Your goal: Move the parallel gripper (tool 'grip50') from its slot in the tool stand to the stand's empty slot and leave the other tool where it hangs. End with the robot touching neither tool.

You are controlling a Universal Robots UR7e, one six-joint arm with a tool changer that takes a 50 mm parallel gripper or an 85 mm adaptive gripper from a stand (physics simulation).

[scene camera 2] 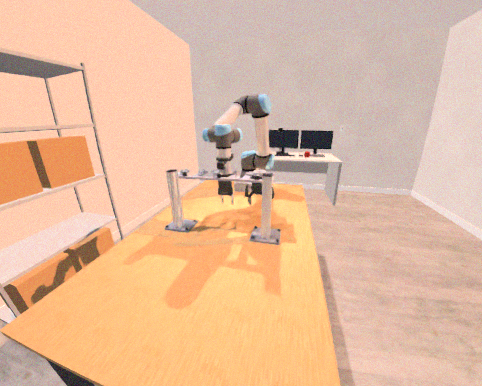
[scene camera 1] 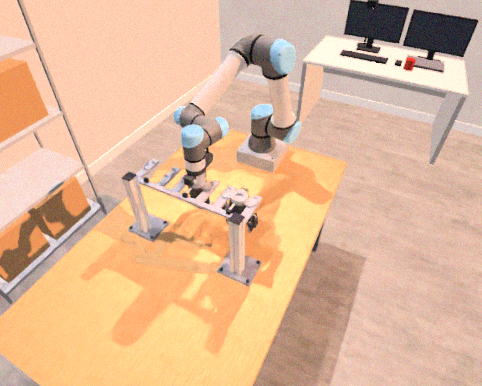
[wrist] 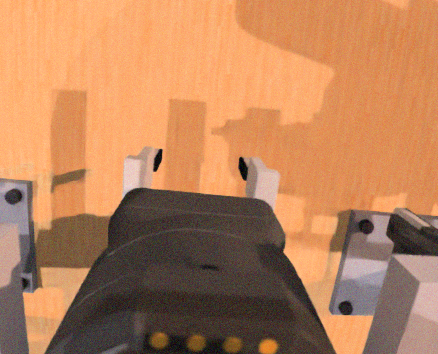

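Where they show: arm's base, link origin: (scene camera 1: 262,144).
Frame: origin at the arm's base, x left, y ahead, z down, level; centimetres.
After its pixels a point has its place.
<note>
The parallel gripper (scene camera 2: 227,201) (wrist: 200,162) is on the arm's wrist, pointing down, fingers apart with nothing between them. It hangs at the middle slot of the tool stand (scene camera 1: 237,245) @(x 10.9, y 77.7, z -12.0 cm) (scene camera 2: 175,200) @(x -34.4, y 69.7, z -8.7 cm), its body below the rail in scene camera 2. Whether it rests on the slot's fork arms cannot be told. The stand's left slot, between a fork arm (scene camera 1: 150,166) @(x -33.0, y 56.3, z -20.1 cm) and the one beside it (scene camera 1: 170,176) @(x -22.2, y 59.7, z -20.2 cm), is empty in scene camera 1. The other tool, the adaptive gripper (scene camera 1: 252,221) (scene camera 2: 257,190), hangs in the right slot.
The stand's posts rise on both sides of the parallel gripper, with foot plates (scene camera 1: 148,228) @(x -33.6, y 67.5, z 6.4 cm) (scene camera 2: 265,235) @(x 10.0, y 76.7, z 5.5 cm) (wrist: 367,270) @(x 6.2, y 73.1, z 6.9 cm) on the wooden table (scene camera 1: 65,320) @(x -42.4, y 114.2, z 8.1 cm) (scene camera 2: 150,345) @(x -21.5, y 126.6, z 8.1 cm). The robot base (scene camera 1: 261,154) @(x 1.8, y 8.1, z 0.5 cm) is behind the stand. A shelf unit (scene camera 1: 47,80) is at the left; a desk (scene camera 1: 330,50) stands behind.
</note>
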